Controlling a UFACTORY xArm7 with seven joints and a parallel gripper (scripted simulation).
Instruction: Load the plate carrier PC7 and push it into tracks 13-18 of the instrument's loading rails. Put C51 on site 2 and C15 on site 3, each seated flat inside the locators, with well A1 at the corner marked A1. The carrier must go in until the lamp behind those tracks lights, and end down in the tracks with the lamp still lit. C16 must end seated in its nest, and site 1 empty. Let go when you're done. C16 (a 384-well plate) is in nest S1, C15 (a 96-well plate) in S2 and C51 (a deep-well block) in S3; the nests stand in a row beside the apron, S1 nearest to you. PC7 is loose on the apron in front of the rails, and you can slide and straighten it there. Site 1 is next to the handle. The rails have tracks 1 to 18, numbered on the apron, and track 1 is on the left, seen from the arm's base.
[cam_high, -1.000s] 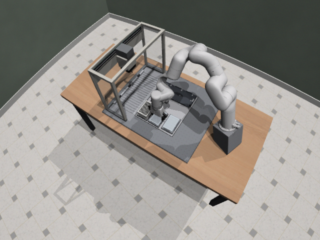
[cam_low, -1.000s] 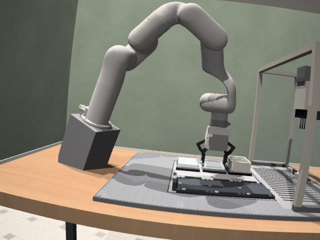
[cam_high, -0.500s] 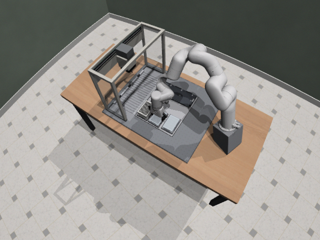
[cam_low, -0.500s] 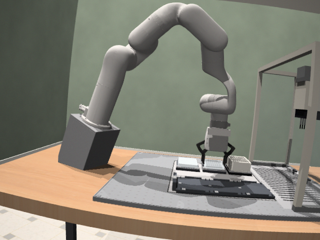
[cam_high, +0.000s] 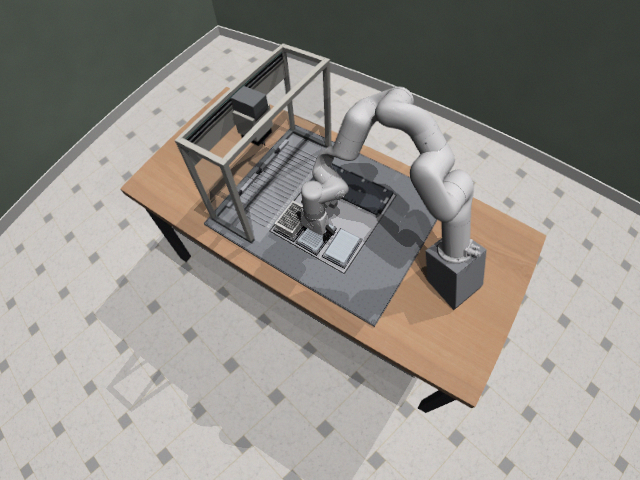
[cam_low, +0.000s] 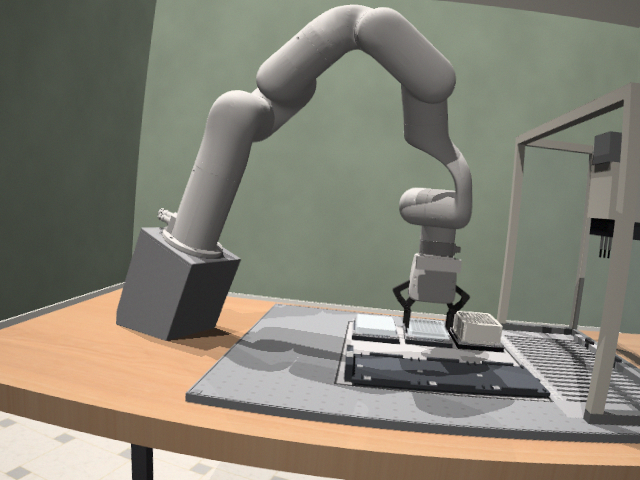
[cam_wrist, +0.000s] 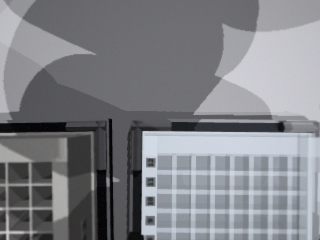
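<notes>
My hand is 10 mm above the 96-well plate C15. The rest, counted from my hand: nest s3 (110 mm ahead, 20 mm below); then nest S2 (20 mm below); then deep-well block C51 (110 mm ahead).
</notes>
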